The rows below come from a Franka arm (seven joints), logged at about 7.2 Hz.
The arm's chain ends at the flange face. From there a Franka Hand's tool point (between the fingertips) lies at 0.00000 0.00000 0.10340 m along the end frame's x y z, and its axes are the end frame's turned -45 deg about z.
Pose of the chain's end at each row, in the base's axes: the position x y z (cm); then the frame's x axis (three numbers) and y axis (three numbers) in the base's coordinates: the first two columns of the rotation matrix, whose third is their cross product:
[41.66, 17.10, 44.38, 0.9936, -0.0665, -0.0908, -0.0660, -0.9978, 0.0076]
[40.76, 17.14, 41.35, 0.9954, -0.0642, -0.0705, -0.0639, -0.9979, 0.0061]
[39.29, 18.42, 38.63, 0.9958, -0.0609, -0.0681, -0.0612, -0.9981, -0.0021]
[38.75, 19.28, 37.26, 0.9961, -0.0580, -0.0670, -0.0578, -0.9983, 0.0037]
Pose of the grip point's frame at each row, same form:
[40.72, 17.08, 34.08, 0.7493, 0.6585, -0.0696, 0.6559, -0.7526, -0.0588]
[40.03, 17.12, 31.04, 0.7490, 0.6602, -0.0542, 0.6587, -0.7510, -0.0455]
[38.59, 18.48, 28.31, 0.7474, 0.6627, -0.0467, 0.6609, -0.7488, -0.0496]
[38.06, 19.28, 26.94, 0.7452, 0.6649, -0.0500, 0.6635, -0.7469, -0.0448]

